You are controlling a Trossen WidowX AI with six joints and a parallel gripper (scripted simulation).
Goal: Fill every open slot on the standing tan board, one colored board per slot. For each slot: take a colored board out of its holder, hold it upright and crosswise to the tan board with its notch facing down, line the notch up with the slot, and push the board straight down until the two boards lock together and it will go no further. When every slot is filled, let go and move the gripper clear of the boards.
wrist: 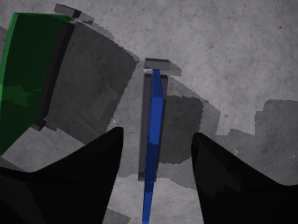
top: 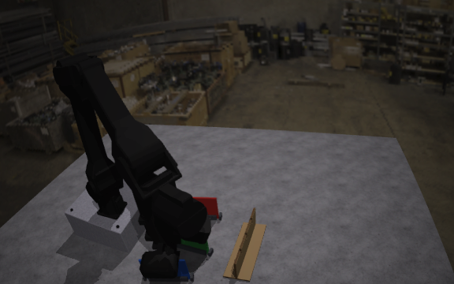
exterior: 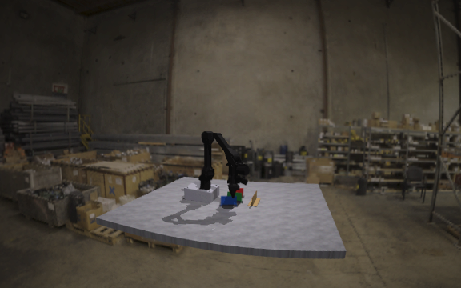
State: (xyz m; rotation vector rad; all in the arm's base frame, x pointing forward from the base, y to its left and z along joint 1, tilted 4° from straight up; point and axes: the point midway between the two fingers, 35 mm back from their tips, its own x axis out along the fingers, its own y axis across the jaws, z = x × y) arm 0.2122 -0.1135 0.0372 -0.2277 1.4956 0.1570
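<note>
Now: gripper tip 40 mm above the blue board and 30 mm past it. Also, from my gripper tip: green board: 100 mm to the left, 40 mm below; then tan board: 130 mm ahead, 110 mm to the left, 40 mm below; then red board: 210 mm to the left, 40 mm below, 10 mm behind.
</note>
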